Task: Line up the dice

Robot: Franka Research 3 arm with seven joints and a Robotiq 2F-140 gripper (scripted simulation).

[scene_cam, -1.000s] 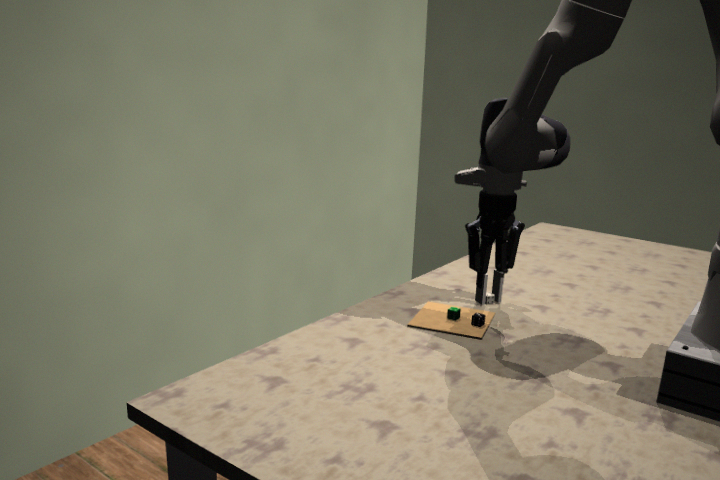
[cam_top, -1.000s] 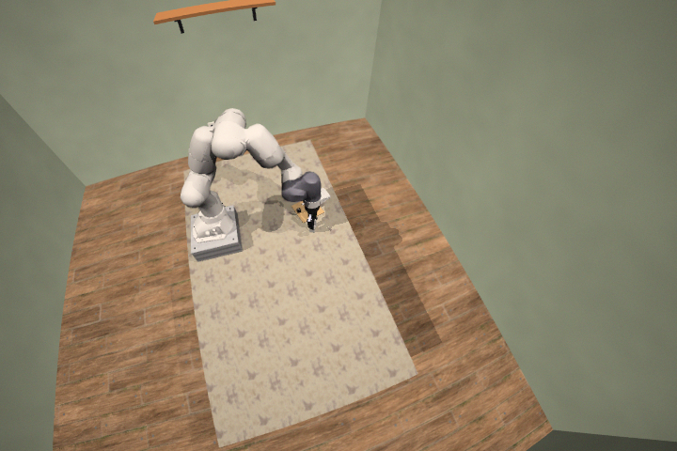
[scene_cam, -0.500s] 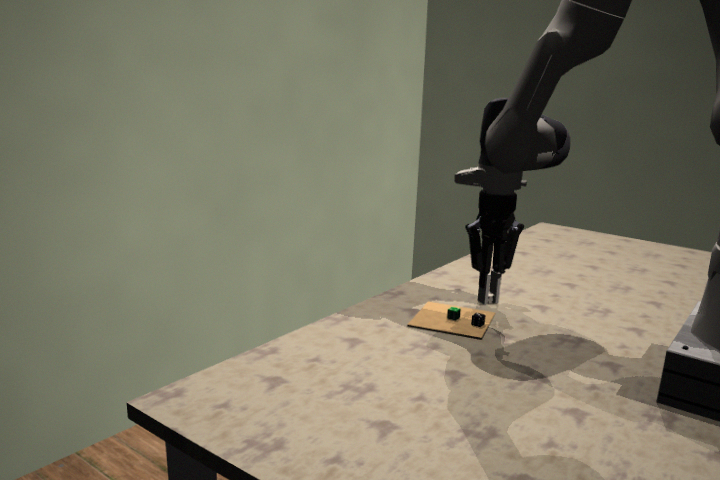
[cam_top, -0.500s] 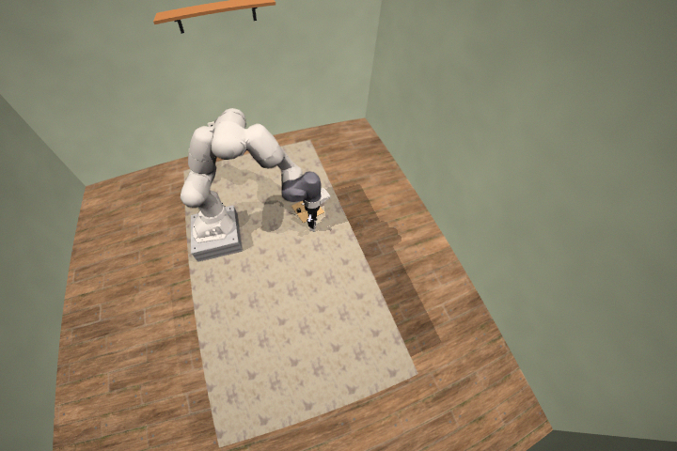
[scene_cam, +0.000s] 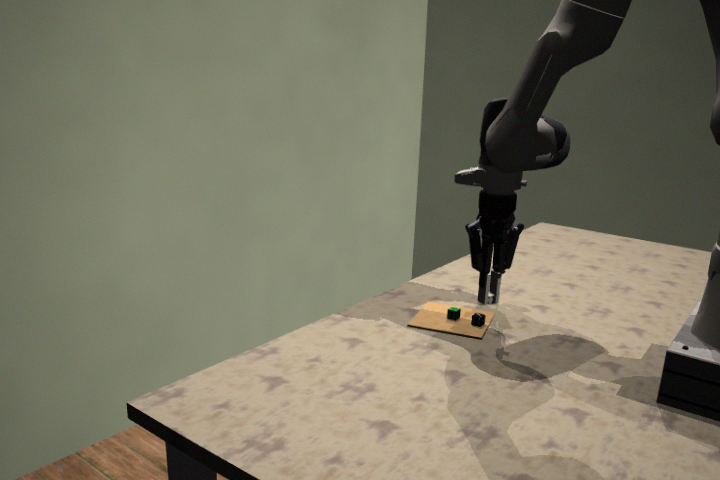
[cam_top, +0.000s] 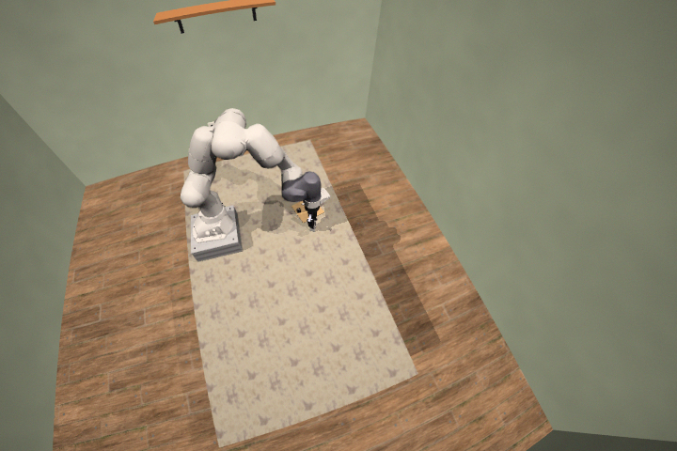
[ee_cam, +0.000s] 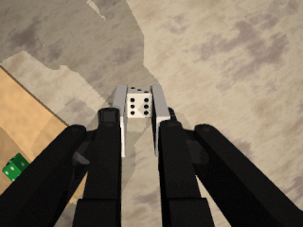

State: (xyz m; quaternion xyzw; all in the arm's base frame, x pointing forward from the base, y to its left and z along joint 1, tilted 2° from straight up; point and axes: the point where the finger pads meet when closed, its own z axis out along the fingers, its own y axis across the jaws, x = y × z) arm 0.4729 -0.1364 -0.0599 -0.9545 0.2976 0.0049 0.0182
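The green die lies 14 cm to the left of my hand, 2 cm below it and 1 cm ahead of it. Also, from my hand: tan mat 14 cm to the left, 3 cm below, 2 cm ahead; black die 14 cm to the left, 4 cm behind, 2 cm below; white die 3 cm below.
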